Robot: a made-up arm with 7 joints.
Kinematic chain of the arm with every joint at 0, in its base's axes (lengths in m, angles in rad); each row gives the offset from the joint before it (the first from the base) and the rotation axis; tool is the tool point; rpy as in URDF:
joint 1: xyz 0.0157 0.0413 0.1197 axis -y
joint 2: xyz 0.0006 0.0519 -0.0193 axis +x
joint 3: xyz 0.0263 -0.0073 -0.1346 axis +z
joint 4: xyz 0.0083 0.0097 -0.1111 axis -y
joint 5: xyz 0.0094 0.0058 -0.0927 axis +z
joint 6: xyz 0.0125 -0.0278 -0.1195 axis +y
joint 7: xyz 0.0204 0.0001 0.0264 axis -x
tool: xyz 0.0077 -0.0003 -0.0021 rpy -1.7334 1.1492 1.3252
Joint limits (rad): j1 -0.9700..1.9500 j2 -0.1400..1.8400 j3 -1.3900..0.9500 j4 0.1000..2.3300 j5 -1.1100..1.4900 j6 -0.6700..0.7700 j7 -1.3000..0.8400
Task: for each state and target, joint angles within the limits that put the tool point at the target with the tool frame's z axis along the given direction. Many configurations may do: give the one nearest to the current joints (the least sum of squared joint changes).
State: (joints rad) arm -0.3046 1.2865 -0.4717 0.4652 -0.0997 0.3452 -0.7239
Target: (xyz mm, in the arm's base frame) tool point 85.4 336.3 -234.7 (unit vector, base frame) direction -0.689 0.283 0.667
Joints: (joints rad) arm -0.4127 0.9696 -0.4073 0.7543 0.0933 0.6915 -0.8016
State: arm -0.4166 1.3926 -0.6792 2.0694 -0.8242 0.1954 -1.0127
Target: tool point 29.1 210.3 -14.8 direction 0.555 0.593 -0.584
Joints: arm -0.6615 1.8168 -0.8039 2.3300 -0.2950 -0.1959 -0.8837
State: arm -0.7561 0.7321 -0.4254 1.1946 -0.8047 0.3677 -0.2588
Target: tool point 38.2 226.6 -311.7 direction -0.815 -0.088 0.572
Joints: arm -0.4204 0.2339 0.4700 0.6737 -0.4587 0.7700 -0.8960
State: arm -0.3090 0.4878 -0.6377 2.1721 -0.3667 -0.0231 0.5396
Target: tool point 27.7 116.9 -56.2 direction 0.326 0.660 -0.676
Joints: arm -0.3941 1.1630 -0.9255 2.3300 -0.2807 0.2970 0.4207
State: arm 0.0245 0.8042 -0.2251 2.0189 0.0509 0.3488 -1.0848
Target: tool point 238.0 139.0 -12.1 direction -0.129 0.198 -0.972
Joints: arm 0.0745 0.4704 -0.1161 1.8192 0.4220 0.3534 -1.1039
